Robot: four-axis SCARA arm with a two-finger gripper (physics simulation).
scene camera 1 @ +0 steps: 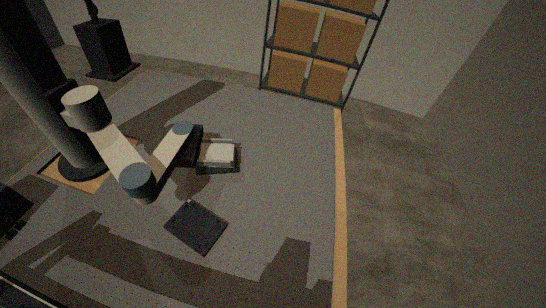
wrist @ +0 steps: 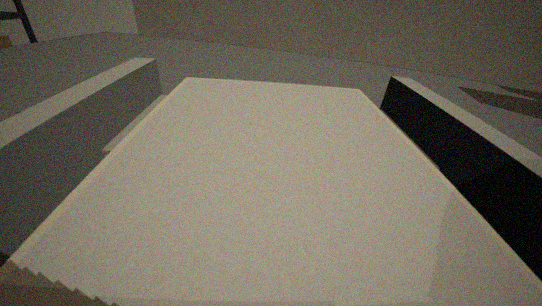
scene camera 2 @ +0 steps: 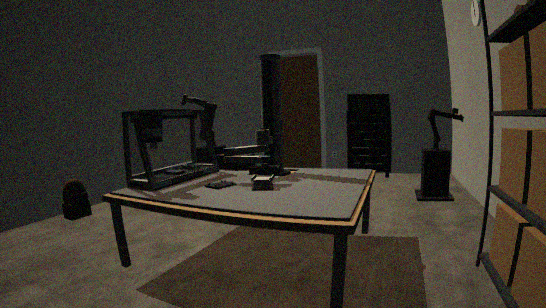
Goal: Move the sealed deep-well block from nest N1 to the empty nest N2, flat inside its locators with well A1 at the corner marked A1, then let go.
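Frame: origin at the arm's base, x left, y back, z up, level; millimetres.
Seen in the pictures: gripper, fingertip midpoint: (scene camera 1: pixel 231 152) (wrist: pixel 274 89) (scene camera 2: pixel 261 179); arm's base, link origin: (scene camera 1: pixel 91 157).
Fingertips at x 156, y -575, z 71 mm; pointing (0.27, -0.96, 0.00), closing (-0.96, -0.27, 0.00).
Offsets run from my fingertips to a thing's top centre. "pt": to the spot under its first point.
The sealed deep-well block {dx -15, dy +52, dz +1 mm} (scene camera 1: pixel 220 152) (scene camera 2: pixel 263 178) (wrist: pixel 270 190) has a pale, flat top and looks level. My gripper (scene camera 1: pixel 220 154) (wrist: pixel 274 89) is shut on it, with one finger along each long side. The block is at or just above a dark nest (scene camera 1: pixel 218 170) (scene camera 2: pixel 262 187); any gap under it cannot be made out. The other nest {dx -288, dy +23, dz -36 mm} (scene camera 1: pixel 196 227) (scene camera 2: pixel 220 184) is a dark, empty plate, turned at an angle, with a small pale spot at one corner. The nest labels, the A1 marks and well A1 cannot be read.
The arm's column (scene camera 2: pixel 271 100) stands behind the block. A dark open-framed machine (scene camera 2: pixel 126 150) stands at the table's left in scene camera 2. The table edge {pt dx -47, dy -451, dz -71 mm} (scene camera 1: pixel 340 200) (scene camera 2: pixel 225 213) is pale wood. A shelf rack (scene camera 1: pixel 314 48) with boxes stands beyond the table.
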